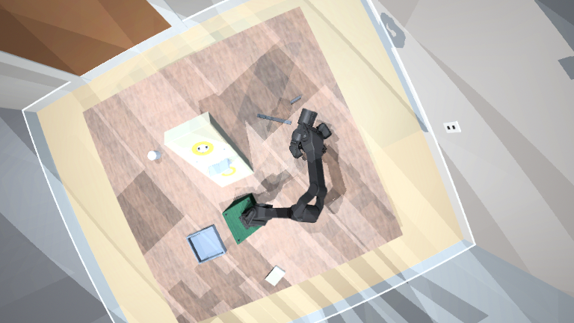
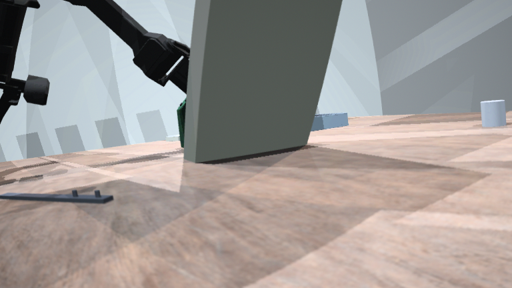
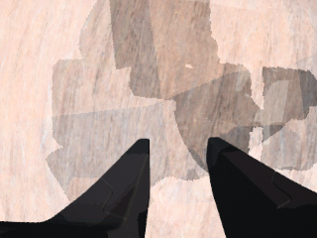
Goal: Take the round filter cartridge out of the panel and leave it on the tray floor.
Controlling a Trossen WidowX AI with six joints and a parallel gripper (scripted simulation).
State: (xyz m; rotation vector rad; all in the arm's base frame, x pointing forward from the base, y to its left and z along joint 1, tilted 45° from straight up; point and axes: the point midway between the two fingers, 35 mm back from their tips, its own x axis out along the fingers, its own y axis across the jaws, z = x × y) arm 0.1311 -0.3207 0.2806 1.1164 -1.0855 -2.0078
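Right now my gripper tip is 39 cm to the right of the round filter cartridge, 24 cm short of it and 17 cm below it. Also, from my gripper tip: pale service panel: 40 cm to the left, 19 cm ahead, 10 cm above; then white block: 52 cm to the left, 47 cm behind, 7 cm below; then short strip: 23 cm ahead, 7 cm below, 4 cm to the right.
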